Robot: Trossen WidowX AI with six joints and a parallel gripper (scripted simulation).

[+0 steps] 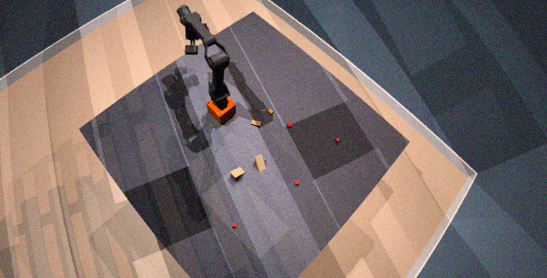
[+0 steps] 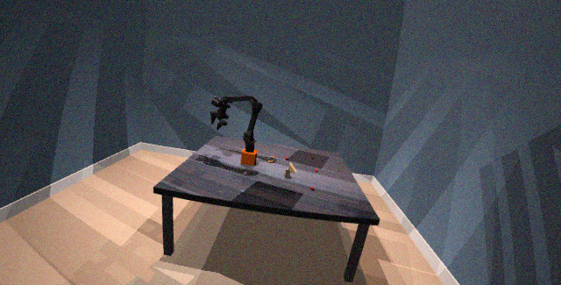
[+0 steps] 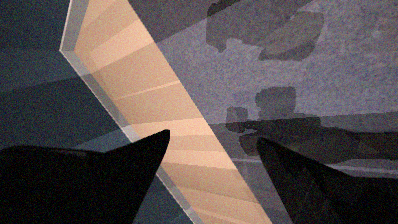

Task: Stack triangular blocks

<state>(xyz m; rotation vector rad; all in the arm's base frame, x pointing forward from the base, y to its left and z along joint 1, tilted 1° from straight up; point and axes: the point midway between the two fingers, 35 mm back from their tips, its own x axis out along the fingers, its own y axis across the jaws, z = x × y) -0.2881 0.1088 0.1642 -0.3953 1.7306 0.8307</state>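
The tan triangular block is 63 cm ahead of my gripper tip, 21 cm to the right of it and 21 cm below it. The rest, counted from my gripper tip: small tan piece: 48 cm ahead, 22 cm below, 5 cm to the right.
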